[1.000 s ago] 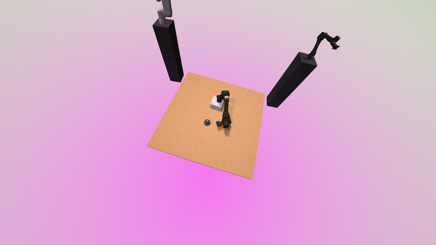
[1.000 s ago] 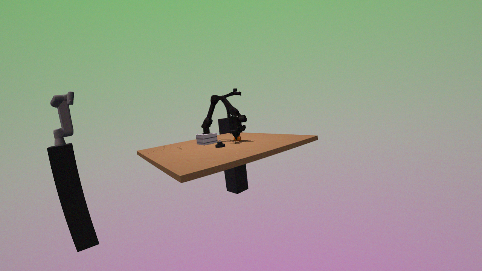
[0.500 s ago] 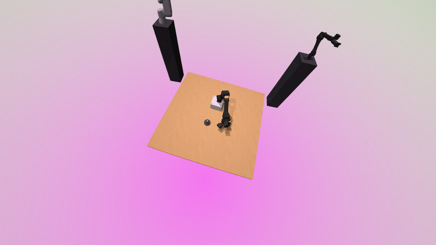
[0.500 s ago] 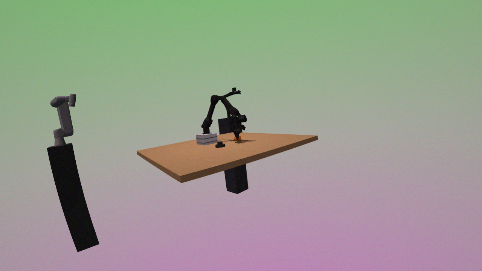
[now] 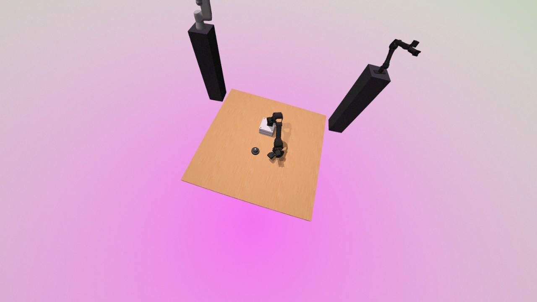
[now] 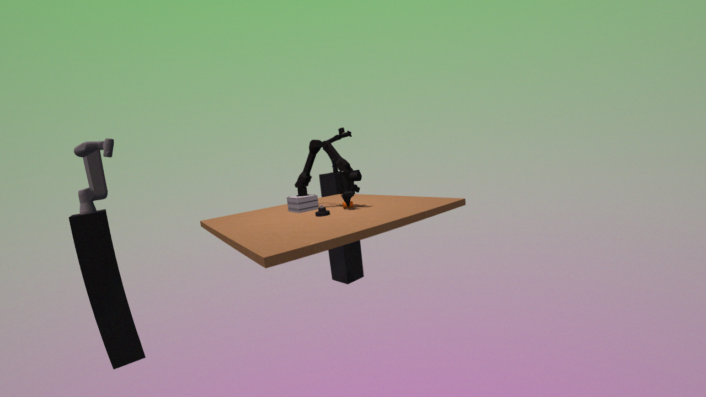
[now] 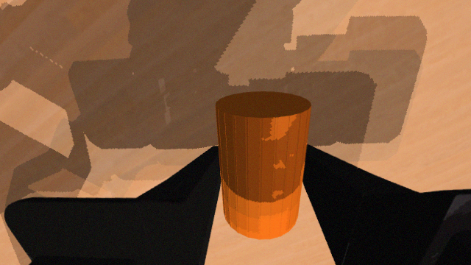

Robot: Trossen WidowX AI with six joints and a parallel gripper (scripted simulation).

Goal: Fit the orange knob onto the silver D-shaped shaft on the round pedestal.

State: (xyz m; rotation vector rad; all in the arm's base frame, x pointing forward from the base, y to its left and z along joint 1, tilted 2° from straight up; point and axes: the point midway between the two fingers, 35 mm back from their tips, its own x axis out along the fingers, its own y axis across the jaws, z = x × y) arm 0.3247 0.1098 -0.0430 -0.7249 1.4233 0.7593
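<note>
The orange knob is 1 cm ahead of my gripper tip, 1 cm to the left of it and 1 cm above it. Round my gripper tip: pedestal: 21 cm to the right, 2 cm above.
</note>
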